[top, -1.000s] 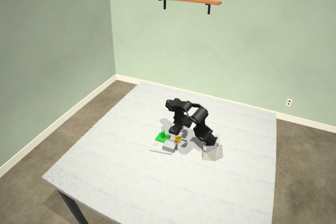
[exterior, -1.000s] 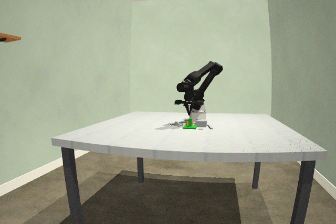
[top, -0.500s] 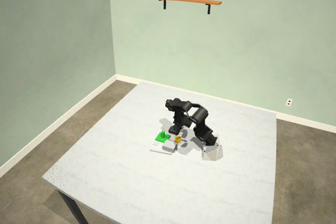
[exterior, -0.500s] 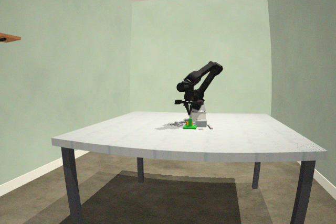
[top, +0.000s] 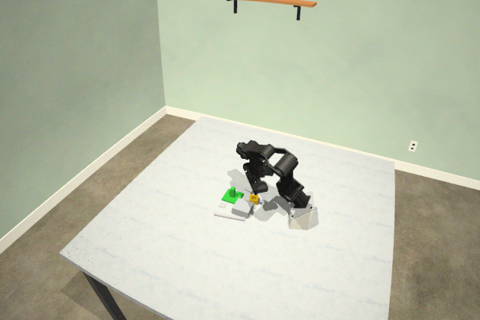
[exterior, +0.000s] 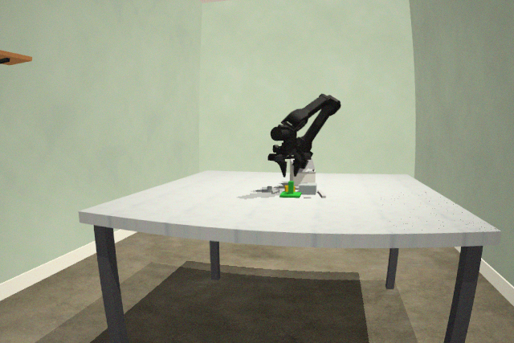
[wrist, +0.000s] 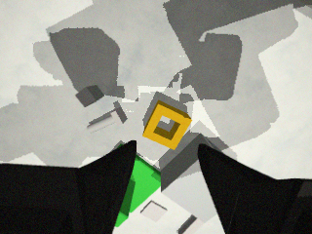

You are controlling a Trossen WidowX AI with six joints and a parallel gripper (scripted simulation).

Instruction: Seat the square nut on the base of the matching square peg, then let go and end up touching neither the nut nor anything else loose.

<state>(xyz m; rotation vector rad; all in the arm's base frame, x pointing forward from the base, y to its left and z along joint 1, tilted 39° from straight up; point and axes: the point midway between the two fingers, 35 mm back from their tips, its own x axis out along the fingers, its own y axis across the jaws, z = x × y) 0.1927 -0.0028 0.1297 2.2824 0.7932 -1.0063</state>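
Now: hand 8 cm to the right of the grey block, 8 cm above it and 1 cm past it. From my hand the other things lie so: white strip: 15 cm to the left, 9 cm below, 1 cm ahead; small grey cube: 9 cm below, 7 cm to the right, 5 cm ahead; small white tile: 12 cm to the left, 10 cm below, 9 cm ahead.
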